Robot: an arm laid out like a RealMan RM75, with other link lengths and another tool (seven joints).
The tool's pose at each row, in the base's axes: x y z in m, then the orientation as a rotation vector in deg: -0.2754 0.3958 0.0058 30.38 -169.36 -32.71; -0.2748 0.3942 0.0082 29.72 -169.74 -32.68; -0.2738 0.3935 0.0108 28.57 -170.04 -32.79; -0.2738 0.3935 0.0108 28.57 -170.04 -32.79; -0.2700 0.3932 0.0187 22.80 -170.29 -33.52; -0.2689 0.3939 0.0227 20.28 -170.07 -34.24; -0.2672 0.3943 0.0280 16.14 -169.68 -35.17; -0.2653 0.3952 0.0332 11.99 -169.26 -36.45
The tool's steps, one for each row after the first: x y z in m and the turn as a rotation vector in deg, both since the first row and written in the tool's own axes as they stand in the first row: 0.0000 -0.0007 -0.0029 0.09 -0.32 0.41; -0.0006 -0.0006 -0.0057 0.04 -0.59 1.15; -0.0006 -0.0006 -0.0057 0.04 -0.59 1.15; -0.0039 0.0009 -0.0136 -0.62 -0.95 4.89; -0.0051 0.0026 -0.0173 -1.24 -0.98 6.52; -0.0068 0.0044 -0.0223 -2.11 -1.00 9.23; -0.0088 0.0065 -0.0271 -3.18 -1.19 11.91
